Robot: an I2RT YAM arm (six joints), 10 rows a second.
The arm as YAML. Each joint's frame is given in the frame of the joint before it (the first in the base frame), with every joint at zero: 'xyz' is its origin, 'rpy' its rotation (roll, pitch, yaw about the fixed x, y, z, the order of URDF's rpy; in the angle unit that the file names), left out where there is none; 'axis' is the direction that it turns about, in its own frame. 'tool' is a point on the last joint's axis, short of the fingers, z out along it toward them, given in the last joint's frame.
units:
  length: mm
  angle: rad
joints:
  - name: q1
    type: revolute
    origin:
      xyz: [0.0, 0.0, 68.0]
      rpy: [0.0, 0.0, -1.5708]
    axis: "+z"
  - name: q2
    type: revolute
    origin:
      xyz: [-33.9, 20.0, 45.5]
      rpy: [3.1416, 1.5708, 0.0]
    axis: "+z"
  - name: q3
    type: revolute
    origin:
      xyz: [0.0, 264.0, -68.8]
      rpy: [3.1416, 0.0, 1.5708]
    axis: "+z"
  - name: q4
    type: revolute
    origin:
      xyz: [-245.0, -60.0, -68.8]
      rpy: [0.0, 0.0, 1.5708]
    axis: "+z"
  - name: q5
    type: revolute
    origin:
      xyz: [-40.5, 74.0, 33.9]
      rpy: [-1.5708, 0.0, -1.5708]
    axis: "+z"
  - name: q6
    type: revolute
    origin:
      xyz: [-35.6, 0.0, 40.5]
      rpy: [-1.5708, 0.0, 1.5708]
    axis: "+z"
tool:
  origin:
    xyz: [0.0, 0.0, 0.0]
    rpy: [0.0, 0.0, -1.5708]
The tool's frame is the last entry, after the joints.
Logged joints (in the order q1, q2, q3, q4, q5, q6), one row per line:
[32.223 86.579 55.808 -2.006 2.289 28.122]
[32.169 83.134 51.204 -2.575 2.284 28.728]
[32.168 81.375 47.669 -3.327 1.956 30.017]
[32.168 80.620 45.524 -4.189 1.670 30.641]
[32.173 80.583 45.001 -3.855 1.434 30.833]
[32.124 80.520 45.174 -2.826 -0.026 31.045]
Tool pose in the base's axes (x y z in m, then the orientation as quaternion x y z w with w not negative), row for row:
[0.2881 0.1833 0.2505 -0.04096 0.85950 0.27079 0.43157]
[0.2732 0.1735 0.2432 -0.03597 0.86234 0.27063 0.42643]
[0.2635 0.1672 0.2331 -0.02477 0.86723 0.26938 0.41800]
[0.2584 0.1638 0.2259 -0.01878 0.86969 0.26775 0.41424]
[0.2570 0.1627 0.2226 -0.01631 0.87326 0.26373 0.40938]
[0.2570 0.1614 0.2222 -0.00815 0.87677 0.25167 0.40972]
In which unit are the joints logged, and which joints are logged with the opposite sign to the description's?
The joints are logged in degrees. Opposite sign: q4, q5.
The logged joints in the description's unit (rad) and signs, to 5 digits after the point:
[0.56240 1.51109 0.97403 0.03501 -0.03995 0.49082]
[0.56145 1.45096 0.89368 0.04494 -0.03986 0.50140]
[0.56144 1.42026 0.83198 0.05807 -0.03414 0.52390]
[0.56144 1.40708 0.79454 0.07311 -0.02915 0.53479]
[0.56152 1.40644 0.78542 0.06728 -0.02503 0.53814]
[0.56067 1.40534 0.78844 0.04932 0.00045 0.54184]

